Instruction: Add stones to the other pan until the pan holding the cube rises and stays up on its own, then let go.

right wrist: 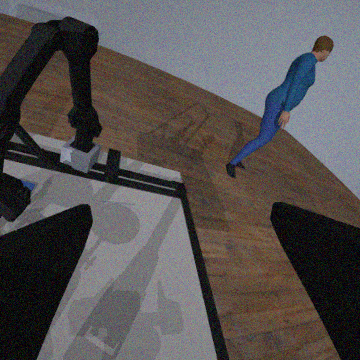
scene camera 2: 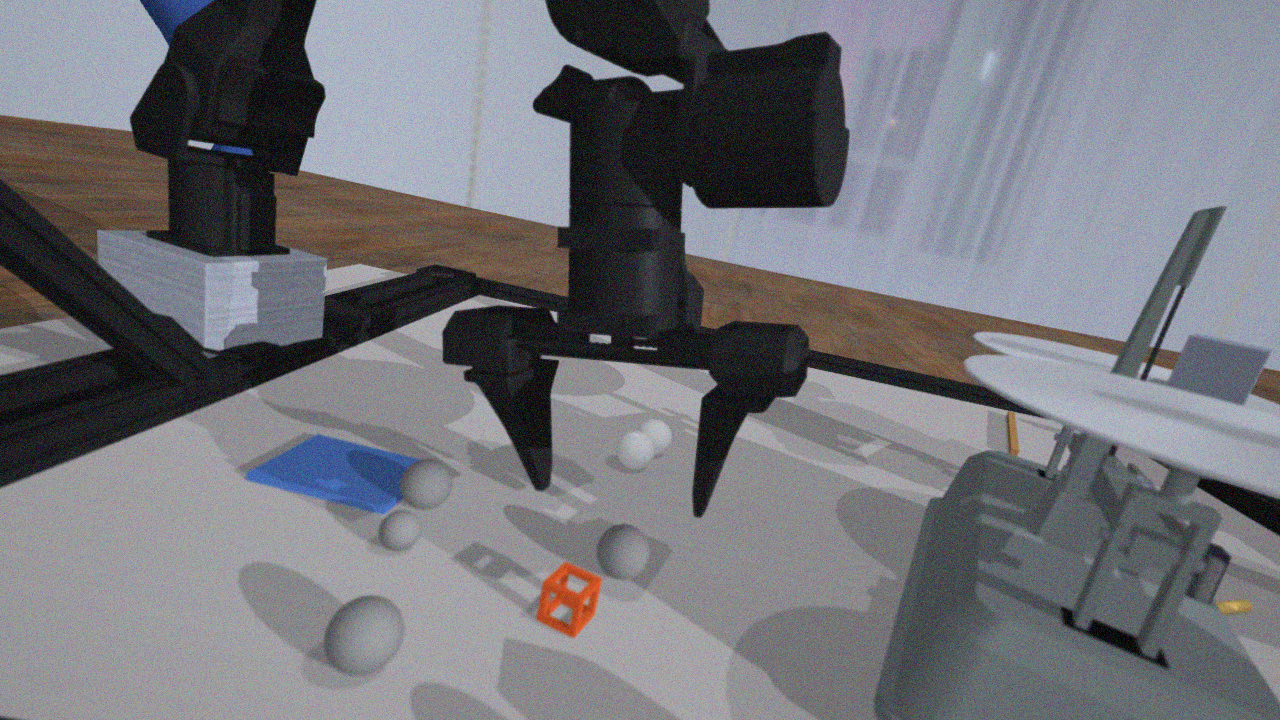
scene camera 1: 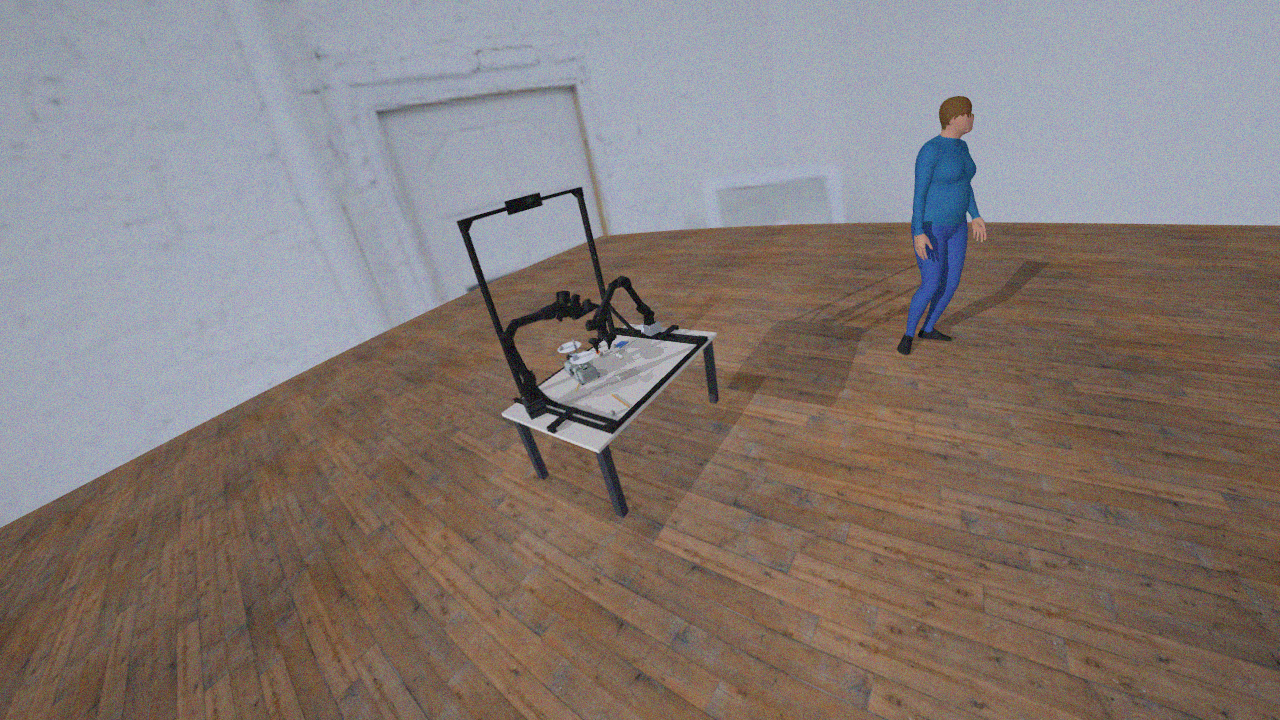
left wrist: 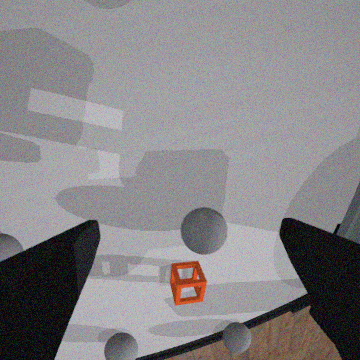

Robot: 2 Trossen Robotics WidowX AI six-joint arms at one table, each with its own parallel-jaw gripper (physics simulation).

my right gripper: open, holds nothing
a blue flat pad: on the table
an orange wire-frame cube: on the table
